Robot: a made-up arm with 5 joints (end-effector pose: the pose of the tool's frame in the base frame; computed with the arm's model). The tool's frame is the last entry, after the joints. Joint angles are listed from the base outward.
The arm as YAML. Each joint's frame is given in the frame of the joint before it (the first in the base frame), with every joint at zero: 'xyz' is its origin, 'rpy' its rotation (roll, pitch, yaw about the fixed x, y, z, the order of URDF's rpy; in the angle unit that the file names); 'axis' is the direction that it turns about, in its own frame. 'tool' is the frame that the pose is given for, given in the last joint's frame.
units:
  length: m
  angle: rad
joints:
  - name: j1
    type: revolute
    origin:
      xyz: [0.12, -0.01, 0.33]
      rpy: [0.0, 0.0, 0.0]
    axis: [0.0, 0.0, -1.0]
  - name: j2
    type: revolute
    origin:
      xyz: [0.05, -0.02, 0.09]
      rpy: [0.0, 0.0, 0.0]
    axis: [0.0, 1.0, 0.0]
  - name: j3
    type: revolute
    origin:
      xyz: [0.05, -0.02, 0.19]
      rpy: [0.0, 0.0, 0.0]
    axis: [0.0, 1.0, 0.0]
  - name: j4
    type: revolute
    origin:
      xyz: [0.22, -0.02, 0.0]
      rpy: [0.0, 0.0, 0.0]
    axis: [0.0, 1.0, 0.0]
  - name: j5
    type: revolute
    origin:
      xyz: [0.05, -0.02, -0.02]
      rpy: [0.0, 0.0, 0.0]
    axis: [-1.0, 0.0, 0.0]
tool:
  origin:
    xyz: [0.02, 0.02, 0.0]
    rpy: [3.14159, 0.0, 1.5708]
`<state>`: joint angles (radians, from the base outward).
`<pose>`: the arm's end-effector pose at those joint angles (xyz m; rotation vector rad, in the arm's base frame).
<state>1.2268 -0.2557 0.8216 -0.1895 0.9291</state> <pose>0.1530 -0.3040 0.4393 -2.5310 -0.6927 1.3749</pose>
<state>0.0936 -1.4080 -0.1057 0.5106 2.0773</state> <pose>0.0642 -0.0949 0.7586 1.3599 -0.0152 -0.8824</pose>
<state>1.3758 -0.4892 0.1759 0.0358 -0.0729</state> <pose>0.1166 -0.3027 0.6804 2.8540 0.2938 0.1431</pose>
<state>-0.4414 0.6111 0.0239 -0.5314 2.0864</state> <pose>0.5588 0.0979 0.3720 0.5122 0.9937 -1.0715</pose>
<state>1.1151 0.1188 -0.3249 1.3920 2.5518</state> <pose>0.1806 -0.3533 0.5712 0.3535 1.7836 -2.5102</pose>
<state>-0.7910 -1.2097 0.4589 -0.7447 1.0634</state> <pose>0.2357 0.0070 0.7510 1.3142 1.0660 0.9422</pose>
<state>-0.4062 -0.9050 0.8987 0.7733 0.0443</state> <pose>0.3158 0.0089 0.5145 -1.4146 -2.1908 0.9105</pose>
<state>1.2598 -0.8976 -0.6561 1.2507 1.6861</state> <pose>0.0463 -0.0496 0.7804 1.8514 -0.0263 -1.9806</pose>
